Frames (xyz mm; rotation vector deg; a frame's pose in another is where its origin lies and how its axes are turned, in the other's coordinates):
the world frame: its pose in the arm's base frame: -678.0 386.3 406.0 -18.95 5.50 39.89
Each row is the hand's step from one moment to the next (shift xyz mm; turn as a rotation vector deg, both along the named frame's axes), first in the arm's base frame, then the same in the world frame.
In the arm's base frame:
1: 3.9 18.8 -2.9 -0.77 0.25 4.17
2: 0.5 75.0 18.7 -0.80 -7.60 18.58
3: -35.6 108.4 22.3 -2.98 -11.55 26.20
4: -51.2 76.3 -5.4 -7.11 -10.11 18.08
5: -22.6 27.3 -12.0 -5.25 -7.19 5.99
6: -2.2 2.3 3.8 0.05 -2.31 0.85
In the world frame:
1: 15.1 11.8 3.4 -1.25 -0.44 4.04
2: 42.7 48.5 42.4 -8.92 -9.89 15.04
3: 34.9 94.7 57.7 -14.50 -13.36 20.98
4: 8.7 89.1 21.3 -15.19 -7.50 13.88
5: 1.8 37.3 -1.8 -9.60 -3.38 3.40
6: -1.0 2.1 4.4 -1.54 -1.92 0.04

